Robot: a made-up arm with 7 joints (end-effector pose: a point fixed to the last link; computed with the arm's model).
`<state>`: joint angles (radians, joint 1 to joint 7).
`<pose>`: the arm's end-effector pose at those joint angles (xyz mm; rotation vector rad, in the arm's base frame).
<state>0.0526 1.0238 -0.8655 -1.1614 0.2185 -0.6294 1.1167</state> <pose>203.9 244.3 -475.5 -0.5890 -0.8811 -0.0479</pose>
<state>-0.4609 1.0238 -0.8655 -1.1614 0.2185 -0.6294 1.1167</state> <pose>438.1 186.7 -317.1 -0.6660 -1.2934 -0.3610</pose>
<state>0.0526 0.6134 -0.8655 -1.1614 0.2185 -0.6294 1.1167</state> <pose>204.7 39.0 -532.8 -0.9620 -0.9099 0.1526</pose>
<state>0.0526 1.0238 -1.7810 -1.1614 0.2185 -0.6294 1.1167</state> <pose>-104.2 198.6 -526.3 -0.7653 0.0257 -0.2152</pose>
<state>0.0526 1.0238 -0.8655 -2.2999 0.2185 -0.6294 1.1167</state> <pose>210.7 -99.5 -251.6 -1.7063 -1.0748 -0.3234</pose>
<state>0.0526 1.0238 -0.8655 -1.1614 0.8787 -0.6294 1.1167</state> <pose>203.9 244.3 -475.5 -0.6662 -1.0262 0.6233</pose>
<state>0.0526 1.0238 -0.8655 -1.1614 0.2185 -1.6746 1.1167</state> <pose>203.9 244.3 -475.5 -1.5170 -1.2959 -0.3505</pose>
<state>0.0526 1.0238 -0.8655 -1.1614 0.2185 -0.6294 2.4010</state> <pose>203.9 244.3 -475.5 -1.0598 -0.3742 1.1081</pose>
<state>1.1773 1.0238 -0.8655 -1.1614 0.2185 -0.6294 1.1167</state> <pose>-390.5 204.1 -364.9 -0.3514 0.0519 0.5679</pose>
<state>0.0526 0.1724 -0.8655 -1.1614 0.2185 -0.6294 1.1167</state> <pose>210.5 -187.2 -498.0 -1.3601 -0.9122 0.3790</pose>
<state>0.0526 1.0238 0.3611 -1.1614 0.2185 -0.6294 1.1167</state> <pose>319.3 453.3 -140.9 -0.1744 -2.0467 0.2191</pose>
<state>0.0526 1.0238 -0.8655 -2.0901 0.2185 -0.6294 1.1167</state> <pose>231.7 -54.7 -314.1 -1.4978 -1.0529 -0.2702</pose>
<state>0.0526 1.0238 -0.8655 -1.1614 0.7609 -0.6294 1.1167</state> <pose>203.9 244.3 -475.5 -0.6556 -1.0050 0.5019</pose>
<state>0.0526 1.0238 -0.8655 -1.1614 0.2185 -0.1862 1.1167</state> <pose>203.9 244.3 -475.5 -0.2072 -0.6767 0.0687</pose>
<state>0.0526 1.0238 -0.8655 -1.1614 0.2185 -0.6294 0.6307</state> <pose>203.9 244.3 -475.5 -0.3637 -1.0081 -0.4871</pose>
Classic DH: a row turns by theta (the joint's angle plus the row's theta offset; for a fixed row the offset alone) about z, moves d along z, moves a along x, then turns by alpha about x. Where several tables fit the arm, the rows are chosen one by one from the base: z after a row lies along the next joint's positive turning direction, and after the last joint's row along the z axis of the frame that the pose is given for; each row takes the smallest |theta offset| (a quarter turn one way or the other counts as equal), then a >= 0, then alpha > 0; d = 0 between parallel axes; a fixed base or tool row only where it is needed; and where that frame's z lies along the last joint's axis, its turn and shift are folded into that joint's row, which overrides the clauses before.
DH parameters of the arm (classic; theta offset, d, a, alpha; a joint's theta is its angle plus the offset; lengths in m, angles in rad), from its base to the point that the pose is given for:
base (fixed): 0 0 0 -1.2217
joint 1: 1.5708 0 0 1.5708
joint 2: 1.2217 0 0 -1.5708
joint 3: -1.5708 -0.2546 0.0286 -1.5708
joint 4: 0 0 -0.0458 1.5708
joint 5: 0 -0.3779 0 -1.5708
joint 6: 0 0 0 1.5708
joint 7: 0 0 0 0

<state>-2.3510 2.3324 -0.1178 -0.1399 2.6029 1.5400 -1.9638</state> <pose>-203.4 600.1 57.7 -1.0895 2.7361 0.1789</pose>
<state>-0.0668 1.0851 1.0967 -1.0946 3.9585 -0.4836 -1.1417</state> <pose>165.9 553.3 61.6 1.4789 1.7042 -2.0713</pose>
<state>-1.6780 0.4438 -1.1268 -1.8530 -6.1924 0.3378 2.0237</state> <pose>207.1 -391.7 67.0 -1.3866 -1.0076 -0.8016</pose>
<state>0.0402 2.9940 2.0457 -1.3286 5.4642 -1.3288 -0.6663</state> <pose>-155.3 -283.2 442.0 -1.0177 -0.2967 0.4582</pose>
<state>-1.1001 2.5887 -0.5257 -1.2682 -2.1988 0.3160 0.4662</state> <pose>52.1 297.2 468.0 -2.3447 -1.3864 0.6909</pose>
